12 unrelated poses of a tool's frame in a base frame.
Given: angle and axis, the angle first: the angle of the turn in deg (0 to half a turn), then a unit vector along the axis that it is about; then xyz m.
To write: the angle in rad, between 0 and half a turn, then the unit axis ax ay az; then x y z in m. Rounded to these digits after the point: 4 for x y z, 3 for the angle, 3 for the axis.
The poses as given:
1: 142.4 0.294 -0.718 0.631 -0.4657 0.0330 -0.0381
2: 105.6 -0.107 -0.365 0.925 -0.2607 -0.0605 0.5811
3: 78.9 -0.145 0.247 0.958 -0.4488 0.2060 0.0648
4: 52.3 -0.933 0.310 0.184 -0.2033 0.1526 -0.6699
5: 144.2 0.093 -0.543 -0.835 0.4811 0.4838 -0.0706
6: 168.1 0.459 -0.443 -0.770 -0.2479 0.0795 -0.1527
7: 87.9 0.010 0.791 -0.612 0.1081 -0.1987 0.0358
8: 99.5 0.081 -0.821 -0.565 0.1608 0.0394 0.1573
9: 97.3 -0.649 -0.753 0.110 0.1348 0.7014 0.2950
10: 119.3 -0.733 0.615 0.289 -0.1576 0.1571 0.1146
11: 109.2 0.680 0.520 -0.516 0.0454 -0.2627 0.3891
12: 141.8 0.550 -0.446 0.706 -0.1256 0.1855 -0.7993
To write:
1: 2.485 0.294 -0.718 0.631 -0.4657 0.0330 -0.0381
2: 1.843 -0.107 -0.365 0.925 -0.2607 -0.0605 0.5811
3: 1.377 -0.145 0.247 0.958 -0.4488 0.2060 0.0648
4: 0.913 -0.933 0.310 0.184 -0.2033 0.1526 -0.6699
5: 2.517 0.093 -0.543 -0.835 0.4811 0.4838 -0.0706
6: 2.934 0.459 -0.443 -0.770 -0.2479 0.0795 -0.1527
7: 1.534 0.010 0.791 -0.612 0.1081 -0.1987 0.0358
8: 1.737 0.081 -0.821 -0.565 0.1608 0.0394 0.1573
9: 1.698 -0.649 -0.753 0.110 0.1348 0.7014 0.2950
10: 2.082 -0.733 0.615 0.289 -0.1576 0.1571 0.1146
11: 1.906 0.680 0.520 -0.516 0.0454 -0.2627 0.3891
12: 2.475 0.550 -0.446 0.706 -0.1256 0.1855 -0.7993
